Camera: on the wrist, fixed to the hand. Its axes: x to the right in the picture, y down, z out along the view.
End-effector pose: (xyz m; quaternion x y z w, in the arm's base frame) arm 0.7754 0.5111 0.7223 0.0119 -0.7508 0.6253 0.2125
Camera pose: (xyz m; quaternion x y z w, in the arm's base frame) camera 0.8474 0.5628 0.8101 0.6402 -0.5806 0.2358 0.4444
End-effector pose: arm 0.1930 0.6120 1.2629 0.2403 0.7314 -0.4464 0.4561
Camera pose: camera 0.0976 0.6404 1.3382 -0.4571 0.6091 -0.6305 0.1496
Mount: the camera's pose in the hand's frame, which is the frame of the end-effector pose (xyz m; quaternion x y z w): -0.0233 -0.0912 -0.0819 -0.0552 -0.1872 -0.7015 0.6854
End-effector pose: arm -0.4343 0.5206 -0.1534 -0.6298 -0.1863 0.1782 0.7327
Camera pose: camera -0.4113 0.4258 -0.0755 -0.3081 -0.7165 -0.2842 0.5576
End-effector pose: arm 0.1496 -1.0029 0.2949 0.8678 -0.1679 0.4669 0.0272
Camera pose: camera 0.1010 -0.8941 0.3319 0.7985 0.4628 0.1292 0.3627
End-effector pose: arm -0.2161 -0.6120 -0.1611 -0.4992 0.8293 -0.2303 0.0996
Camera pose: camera -0.1659 -0.6046 -0.0471 -0.9726 0.2123 -0.0885 0.0344
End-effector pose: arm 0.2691 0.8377 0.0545 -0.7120 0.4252 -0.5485 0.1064
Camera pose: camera 0.2414 0.9365 0.1255 0.8949 0.1977 0.2938 0.2716
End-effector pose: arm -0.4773 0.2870 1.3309 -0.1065 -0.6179 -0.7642 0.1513
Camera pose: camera -0.4867 0.2267 1.2221 -0.2091 0.4844 0.6441 0.5539
